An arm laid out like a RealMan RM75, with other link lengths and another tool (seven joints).
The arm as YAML. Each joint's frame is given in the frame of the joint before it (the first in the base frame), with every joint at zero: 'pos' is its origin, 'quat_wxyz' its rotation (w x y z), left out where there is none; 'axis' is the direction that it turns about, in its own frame. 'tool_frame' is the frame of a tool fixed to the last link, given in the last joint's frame.
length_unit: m
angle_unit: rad
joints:
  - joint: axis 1
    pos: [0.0, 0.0, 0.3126]
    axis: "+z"
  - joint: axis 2
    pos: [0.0, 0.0, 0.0]
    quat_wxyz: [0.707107, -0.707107, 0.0, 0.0]
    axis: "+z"
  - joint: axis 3
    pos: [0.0, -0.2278, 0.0]
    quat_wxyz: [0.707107, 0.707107, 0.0, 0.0]
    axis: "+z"
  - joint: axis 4
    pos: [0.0, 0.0, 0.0]
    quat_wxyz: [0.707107, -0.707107, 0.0, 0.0]
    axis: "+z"
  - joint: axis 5
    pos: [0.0, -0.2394, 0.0]
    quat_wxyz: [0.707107, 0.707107, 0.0, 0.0]
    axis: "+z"
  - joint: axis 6
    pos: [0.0, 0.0, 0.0]
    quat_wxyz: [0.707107, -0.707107, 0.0, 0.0]
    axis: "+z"
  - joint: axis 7
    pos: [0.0, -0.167, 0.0]
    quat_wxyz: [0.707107, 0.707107, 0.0, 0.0]
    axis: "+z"
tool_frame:
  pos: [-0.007, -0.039, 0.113]
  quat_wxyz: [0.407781, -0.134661, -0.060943, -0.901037]
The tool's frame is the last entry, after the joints.
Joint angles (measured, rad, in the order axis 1, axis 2, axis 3, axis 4, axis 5, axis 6, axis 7), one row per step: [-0.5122 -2.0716 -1.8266 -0.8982 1.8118 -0.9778 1.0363]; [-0.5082 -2.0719 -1.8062 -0.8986 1.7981 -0.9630 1.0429]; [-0.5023 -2.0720 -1.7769 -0.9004 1.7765 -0.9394 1.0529]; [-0.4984 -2.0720 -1.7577 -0.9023 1.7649 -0.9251 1.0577]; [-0.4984 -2.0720 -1.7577 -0.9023 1.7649 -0.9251 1.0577]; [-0.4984 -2.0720 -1.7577 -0.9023 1.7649 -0.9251 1.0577]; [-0.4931 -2.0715 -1.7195 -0.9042 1.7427 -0.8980 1.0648]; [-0.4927 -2.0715 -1.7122 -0.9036 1.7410 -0.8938 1.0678]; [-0.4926 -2.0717 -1.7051 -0.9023 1.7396 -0.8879 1.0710]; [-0.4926 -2.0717 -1.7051 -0.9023 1.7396 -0.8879 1.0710]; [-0.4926 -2.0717 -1.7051 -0.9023 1.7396 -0.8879 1.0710]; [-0.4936 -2.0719 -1.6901 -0.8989 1.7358 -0.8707 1.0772]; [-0.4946 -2.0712 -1.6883 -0.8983 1.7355 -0.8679 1.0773]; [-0.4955 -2.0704 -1.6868 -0.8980 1.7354 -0.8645 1.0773]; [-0.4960 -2.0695 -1.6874 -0.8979 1.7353 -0.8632 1.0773]
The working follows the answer.
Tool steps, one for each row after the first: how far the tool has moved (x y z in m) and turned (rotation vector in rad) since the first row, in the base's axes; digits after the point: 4 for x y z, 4 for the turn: [0.0013 -0.0006 -0.0030 0.0018 0.0016 -0.0056]; [0.0035 -0.0007 -0.0067 0.0076 0.0030 -0.0135]; [0.0047 -0.0012 -0.0092 0.0098 0.0052 -0.0183]; [0.0047 -0.0012 -0.0092 0.0098 0.0052 -0.0183]; [0.0047 -0.0012 -0.0092 0.0098 0.0052 -0.0183]; [0.0073 -0.0024 -0.0148 0.0115 0.0092 -0.0268]; [0.0073 -0.0030 -0.0163 0.0102 0.0130 -0.0304]; [0.0072 -0.0033 -0.0177 0.0101 0.0174 -0.0333]; [0.0072 -0.0033 -0.0177 0.0101 0.0174 -0.0333]; [0.0072 -0.0033 -0.0177 0.0101 0.0174 -0.0333]; [0.0067 -0.0027 -0.0200 0.0143 0.0270 -0.0380]; [0.0066 -0.0022 -0.0199 0.0156 0.0288 -0.0385]; [0.0065 -0.0015 -0.0196 0.0178 0.0309 -0.0388]; [0.0062 -0.0008 -0.0189 0.0199 0.0316 -0.0385]
Tool pose at each row, in the base's axes (x y z in m, rotation vector in rad; rounded; the steps above come from the unrounded poses): [-0.2094 0.4890 -0.0612 0.1235 2.6003 0.6996]; [-0.2081 0.4884 -0.0643 0.1318 2.6000 0.7002]; [-0.2059 0.4883 -0.0679 0.1444 2.5975 0.7051]; [-0.2047 0.4878 -0.0704 0.1522 2.5977 0.7066]; [-0.2047 0.4878 -0.0704 0.1522 2.5977 0.7066]; [-0.2047 0.4878 -0.0704 0.1522 2.5977 0.7066]; [-0.2021 0.4866 -0.0760 0.1652 2.5989 0.7062]; [-0.2020 0.4860 -0.0775 0.1709 2.6020 0.7036]; [-0.2022 0.4857 -0.0790 0.1763 2.6054 0.7030]; [-0.2022 0.4857 -0.0790 0.1763 2.6054 0.7030]; [-0.2022 0.4857 -0.0790 0.1763 2.6054 0.7030]; [-0.2027 0.4863 -0.0813 0.1874 2.6119 0.7078]; [-0.2028 0.4868 -0.0812 0.1892 2.6131 0.7095]; [-0.2029 0.4876 -0.0808 0.1912 2.6142 0.7126]; [-0.2032 0.4882 -0.0801 0.1917 2.6143 0.7155]

